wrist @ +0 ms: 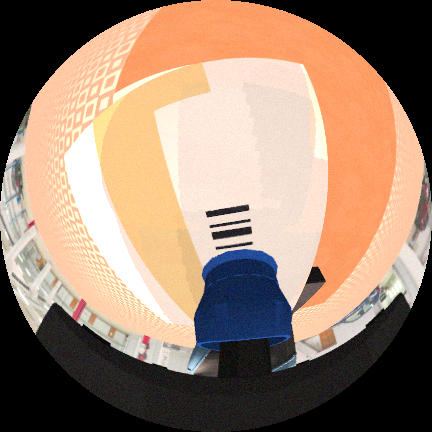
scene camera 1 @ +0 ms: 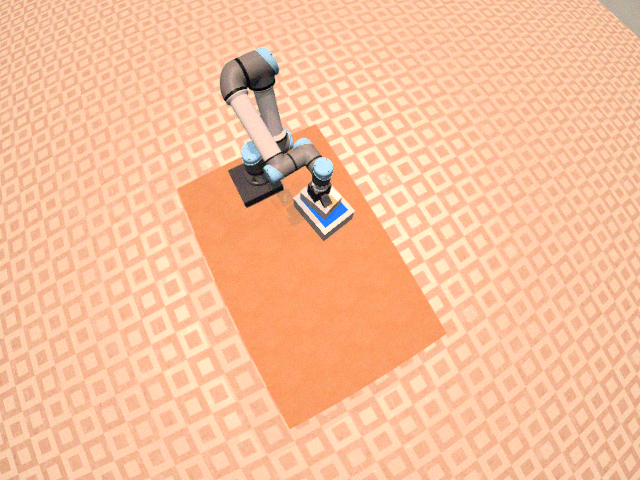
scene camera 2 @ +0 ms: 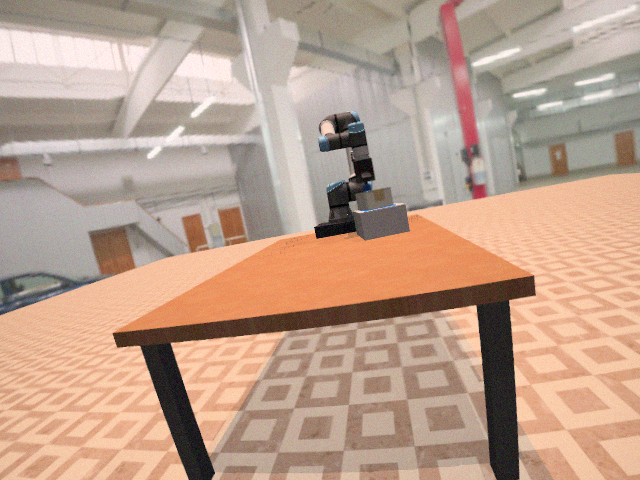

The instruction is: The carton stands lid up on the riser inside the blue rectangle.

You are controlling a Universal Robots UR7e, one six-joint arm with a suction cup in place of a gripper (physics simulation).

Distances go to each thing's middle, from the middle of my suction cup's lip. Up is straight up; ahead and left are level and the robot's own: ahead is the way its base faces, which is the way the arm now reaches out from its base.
Now: the carton [wrist: 227,154] 20 mm to the left of my suction cup and 50 mm below it. Also, from my suction cup: riser [scene camera 2: 370,224] (20 mm ahead, 30 mm to the left, 150 mm below).
